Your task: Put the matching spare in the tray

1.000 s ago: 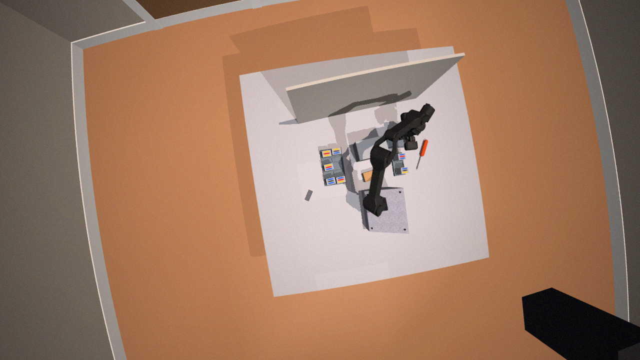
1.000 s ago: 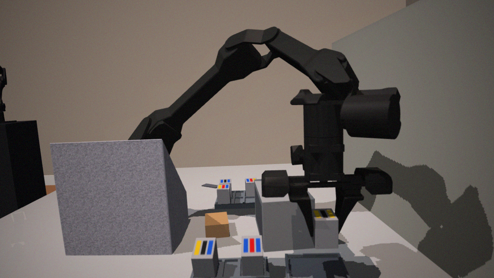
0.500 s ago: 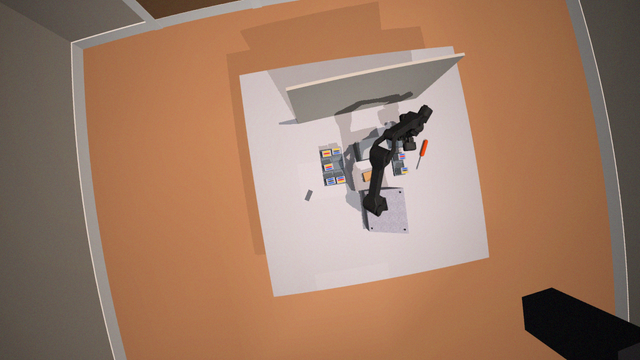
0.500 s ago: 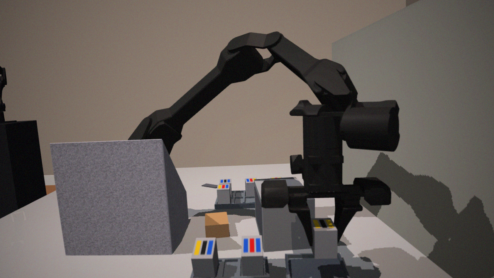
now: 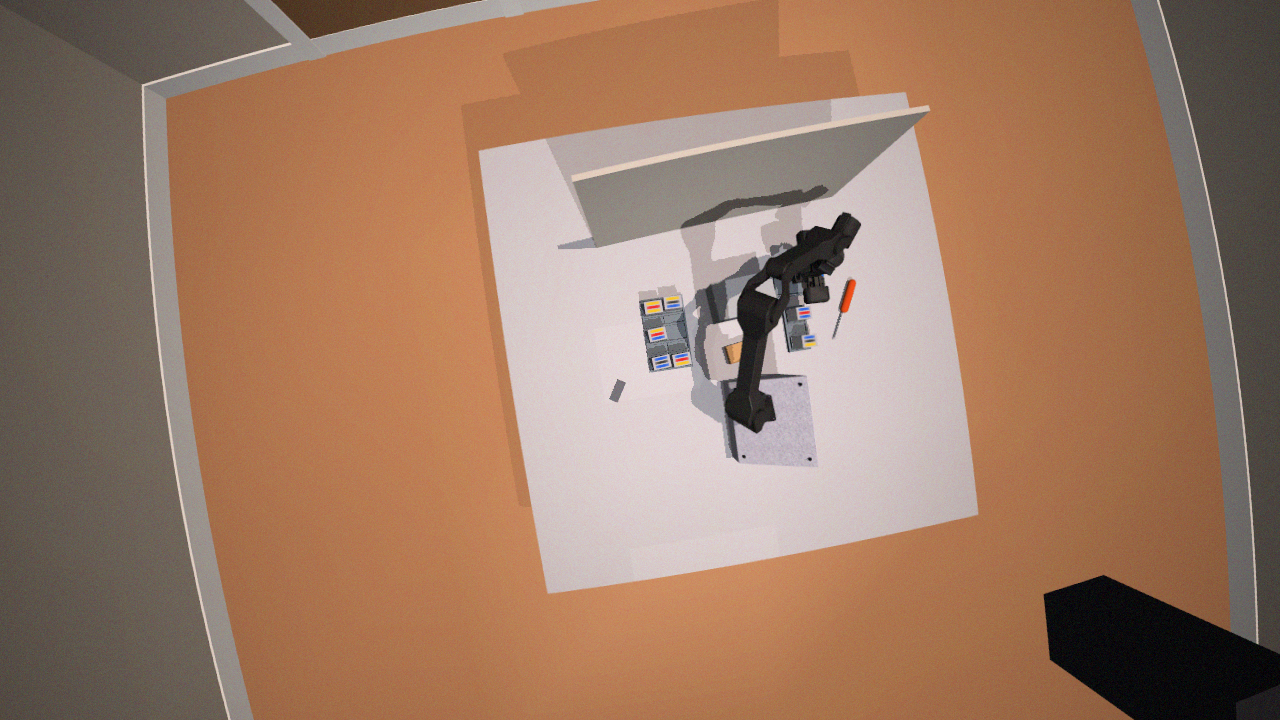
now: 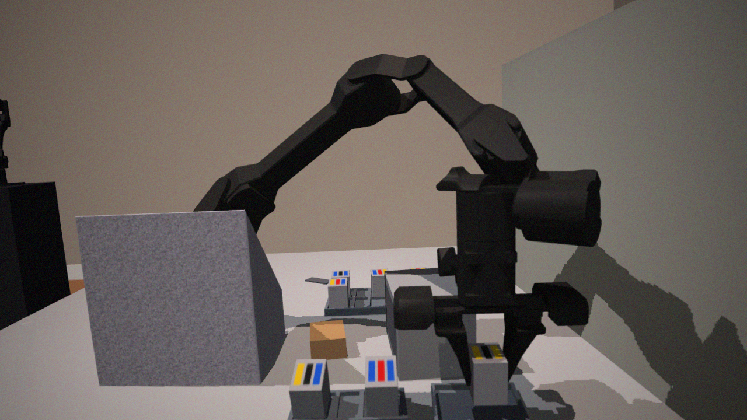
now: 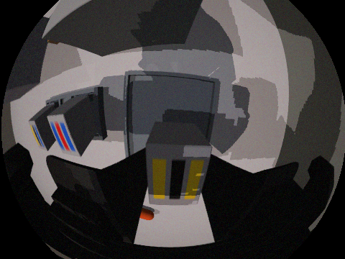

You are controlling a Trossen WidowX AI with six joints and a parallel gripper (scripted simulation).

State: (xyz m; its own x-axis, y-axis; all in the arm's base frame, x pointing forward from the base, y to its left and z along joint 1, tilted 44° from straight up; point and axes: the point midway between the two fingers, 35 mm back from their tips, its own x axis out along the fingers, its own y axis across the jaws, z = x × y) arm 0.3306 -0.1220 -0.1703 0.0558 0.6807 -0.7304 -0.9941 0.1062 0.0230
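Right now my gripper tip is 40 mm above the tray and 10 mm past it. The rest, counted from my gripper tip: rack (150 mm behind, 40 mm below, 30 mm to the left); blue pen (80 mm to the right, 40 mm below, 10 mm ahead); mounted unit (190 mm to the left, 40 mm behind, 10 mm above).
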